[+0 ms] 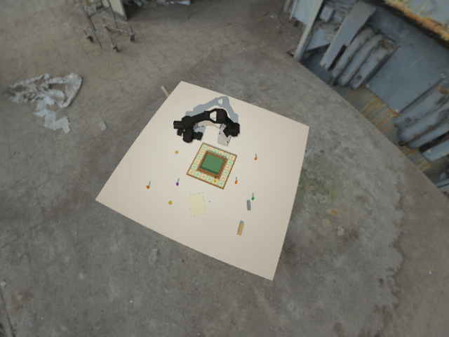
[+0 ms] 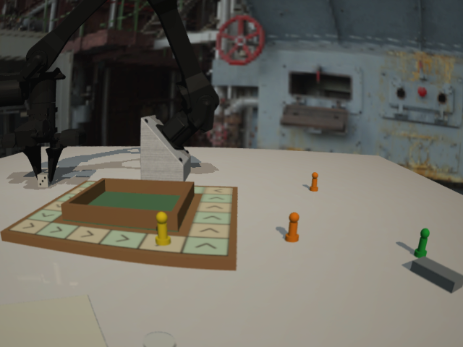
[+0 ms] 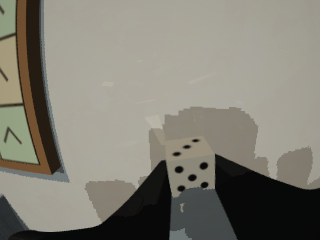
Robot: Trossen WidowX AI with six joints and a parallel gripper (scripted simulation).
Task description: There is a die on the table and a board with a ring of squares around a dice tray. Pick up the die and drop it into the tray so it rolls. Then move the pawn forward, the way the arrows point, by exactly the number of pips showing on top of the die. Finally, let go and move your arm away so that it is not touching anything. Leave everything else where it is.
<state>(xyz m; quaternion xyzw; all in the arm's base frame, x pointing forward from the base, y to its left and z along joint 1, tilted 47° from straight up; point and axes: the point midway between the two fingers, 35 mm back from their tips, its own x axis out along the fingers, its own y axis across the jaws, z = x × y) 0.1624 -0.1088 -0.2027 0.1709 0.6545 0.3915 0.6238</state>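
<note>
Right now the yellow pawn is 34 cm to the left of my gripper tip, 20 cm ahead of it and 2 cm above it. Round my gripper tip: pale card (40 cm ahead, 31 cm to the left, 1 cm below); green tray floor (26 cm to the left, 10 cm ahead); white die (right at my gripper tip).
</note>
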